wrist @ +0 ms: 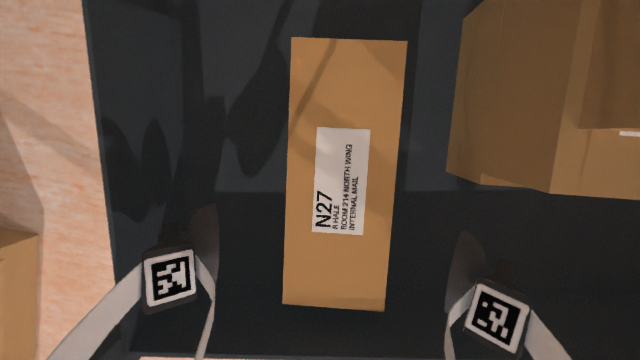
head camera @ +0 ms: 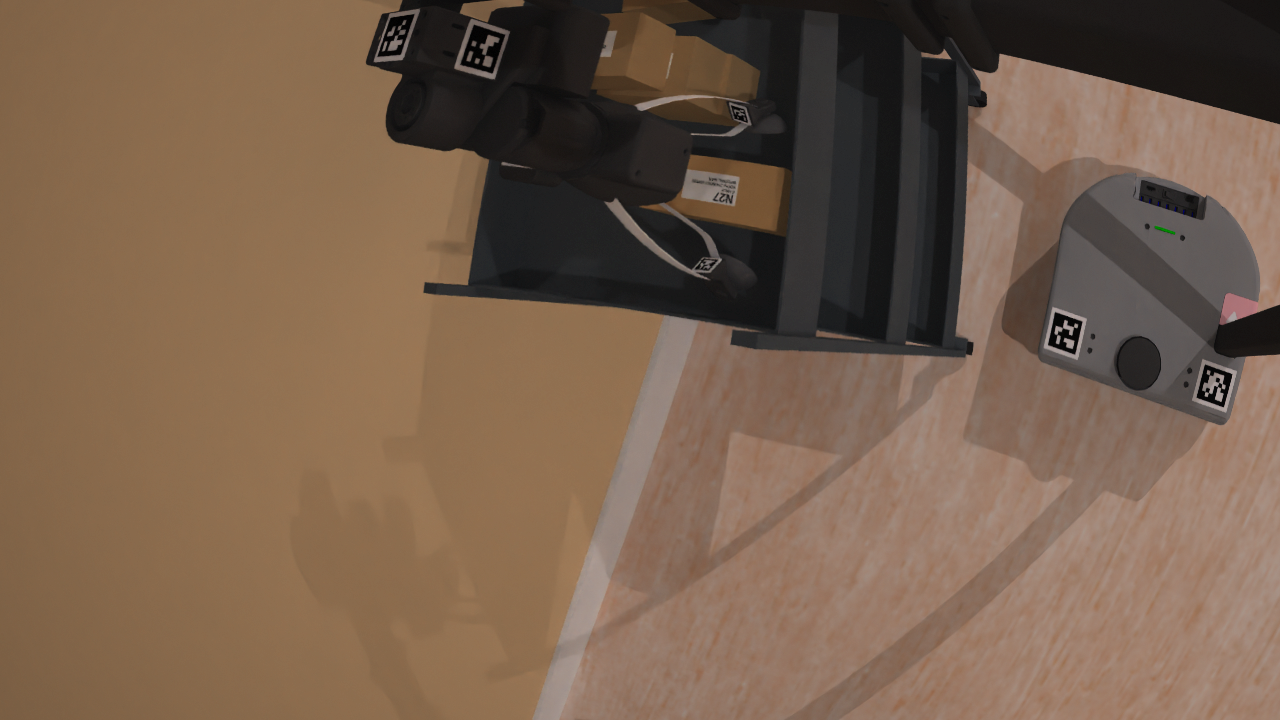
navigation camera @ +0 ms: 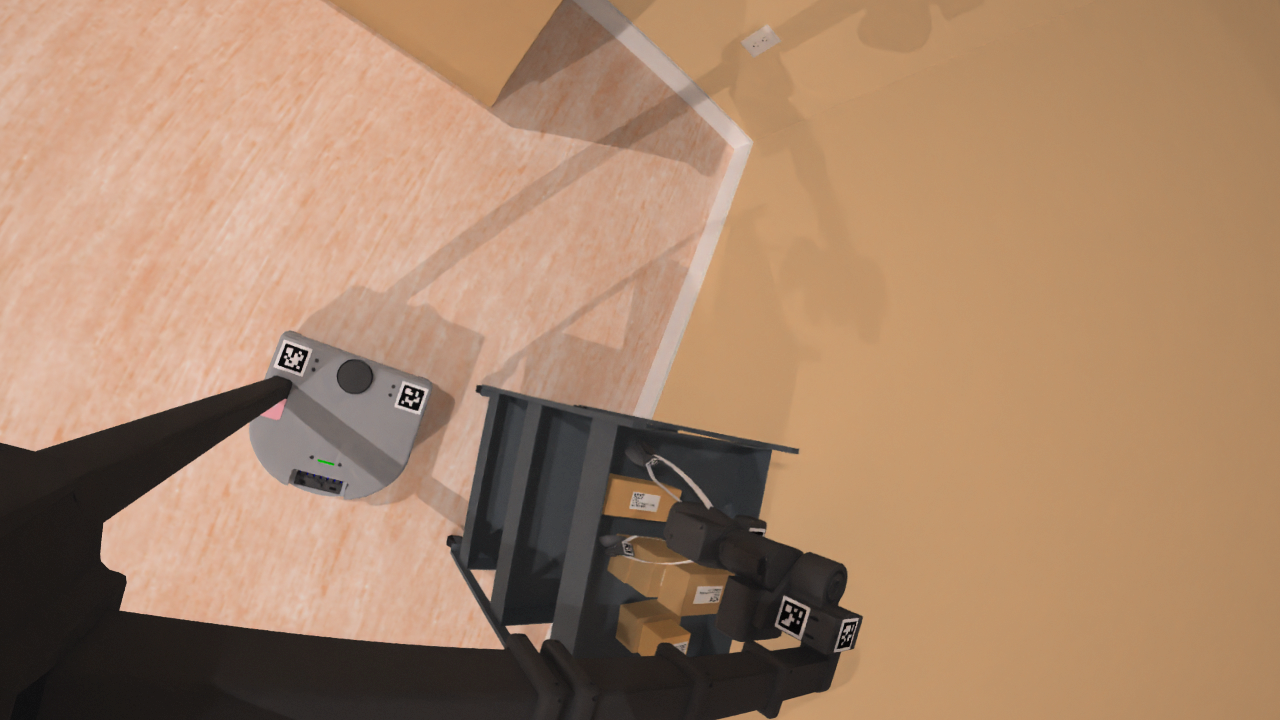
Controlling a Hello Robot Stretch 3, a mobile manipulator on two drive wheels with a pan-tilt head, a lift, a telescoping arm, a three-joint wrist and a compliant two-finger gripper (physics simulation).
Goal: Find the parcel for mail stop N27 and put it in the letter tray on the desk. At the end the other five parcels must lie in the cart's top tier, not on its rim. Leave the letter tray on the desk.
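Frame: origin at the robot's base, x left, y back, z up, level; metres.
Where they show: gripper, fingertip midpoint: (wrist: 332, 244) (head camera: 760, 199) (navigation camera: 618, 494); robot's base at its link origin: (head camera: 1136, 361) (navigation camera: 354, 374).
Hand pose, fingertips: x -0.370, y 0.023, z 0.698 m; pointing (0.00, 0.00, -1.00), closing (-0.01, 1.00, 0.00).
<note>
Each offset is from my fingertips to the top centre of the thing. "spot": to the spot under its first point.
The N27 parcel {dy +0.000, dx -0.037, dz +0.017 m} (head camera: 711, 188) (navigation camera: 642, 499) (wrist: 340, 175), a long brown box with a white label facing up, lies in the top tier of the dark cart (head camera: 810, 179) (navigation camera: 586, 537) (wrist: 250, 300). My gripper (head camera: 751, 196) (navigation camera: 625, 498) (wrist: 332, 244) is open above the parcel. In the wrist view one fingertip is on each side of it, with a gap on both sides. The height of the fingertips over the tier is hard to tell. Other parcels {dy +0.097, dx -0.116, dz +0.115 m} (head camera: 640, 53) (navigation camera: 698, 586) (wrist: 505, 100) lie beside it, partly hidden by the wrist. The desk and letter tray do not show.
The tan wall (head camera: 223, 268) (navigation camera: 1029, 358) stands beside the cart. My grey base (head camera: 1154, 286) (navigation camera: 349, 429) is on the floor at the cart's other side. The cart's lower tiers {spot: dy +0.076, dx -0.042, dz -0.300 m} (head camera: 859, 179) (navigation camera: 550, 501) face the base. A brown surface (wrist: 17, 295) shows at the wrist view's left edge.
</note>
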